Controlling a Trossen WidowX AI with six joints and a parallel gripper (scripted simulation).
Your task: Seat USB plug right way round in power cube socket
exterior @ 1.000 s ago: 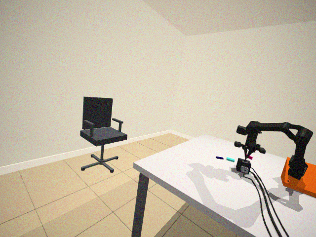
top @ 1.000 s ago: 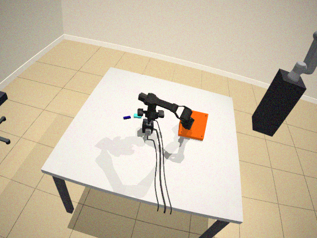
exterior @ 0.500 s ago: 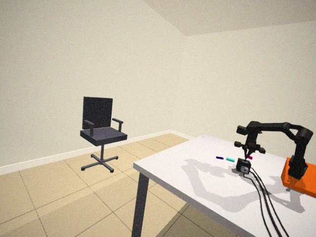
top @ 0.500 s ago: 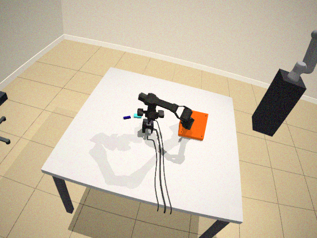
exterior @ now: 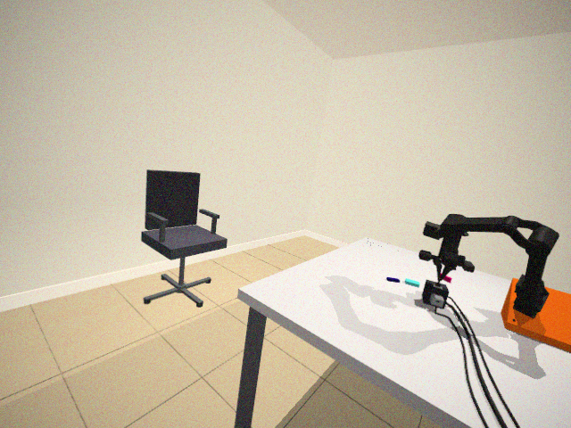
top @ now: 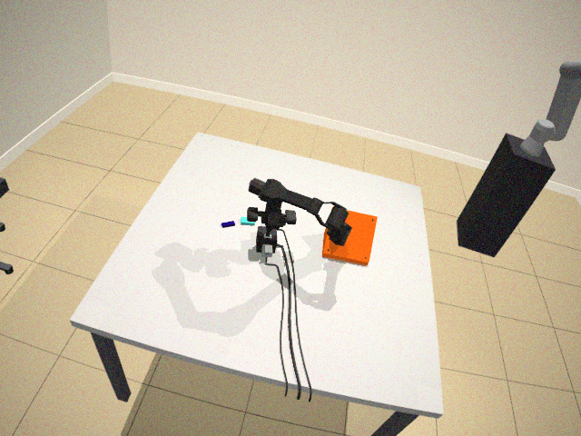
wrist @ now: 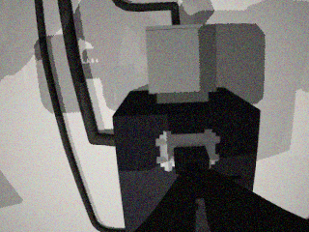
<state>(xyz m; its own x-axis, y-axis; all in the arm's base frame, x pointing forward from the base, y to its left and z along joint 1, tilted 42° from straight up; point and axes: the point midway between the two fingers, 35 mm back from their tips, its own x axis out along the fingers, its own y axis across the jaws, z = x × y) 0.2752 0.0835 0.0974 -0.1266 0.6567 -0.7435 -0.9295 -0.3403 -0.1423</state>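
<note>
Now: the USB plug 20 mm below my gripper tip. The rest, counted from my gripper tip: cyan block (120 mm ahead, 120 mm to the right, 100 mm below); magenta block (40 mm ahead, 360 mm to the right, 90 mm below).
</note>
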